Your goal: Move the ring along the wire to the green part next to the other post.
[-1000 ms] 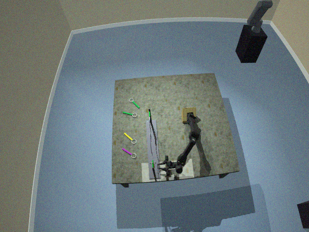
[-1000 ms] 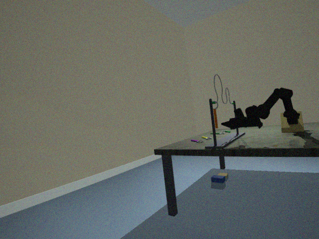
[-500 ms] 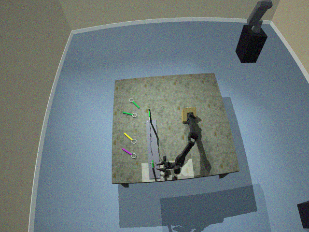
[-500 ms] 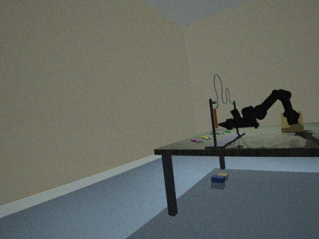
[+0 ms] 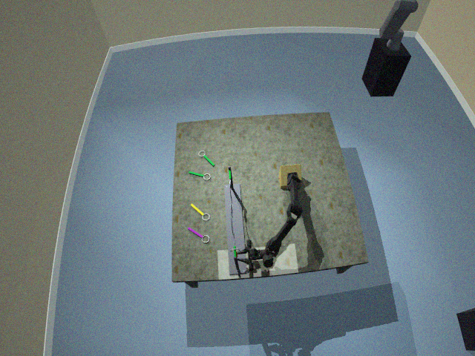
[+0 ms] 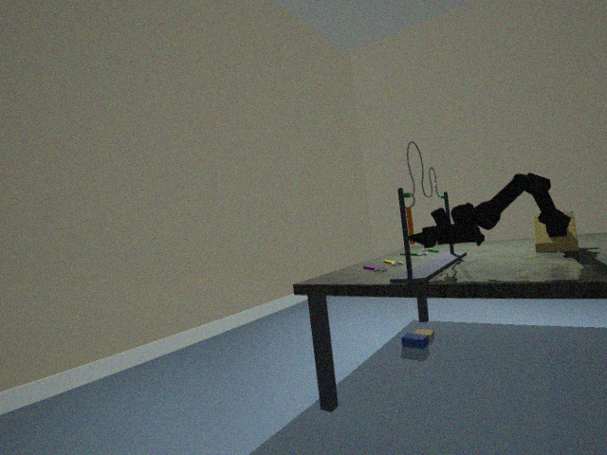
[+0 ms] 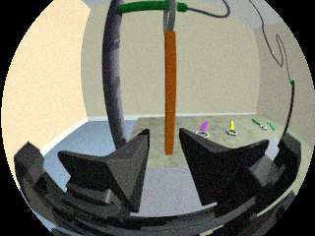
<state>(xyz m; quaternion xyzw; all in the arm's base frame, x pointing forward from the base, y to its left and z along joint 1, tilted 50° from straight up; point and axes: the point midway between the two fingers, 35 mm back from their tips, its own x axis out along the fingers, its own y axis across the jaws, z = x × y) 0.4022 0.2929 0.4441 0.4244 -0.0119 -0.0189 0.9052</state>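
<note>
Now: the orange-handled ring 80 mm above my gripper tip.
</note>
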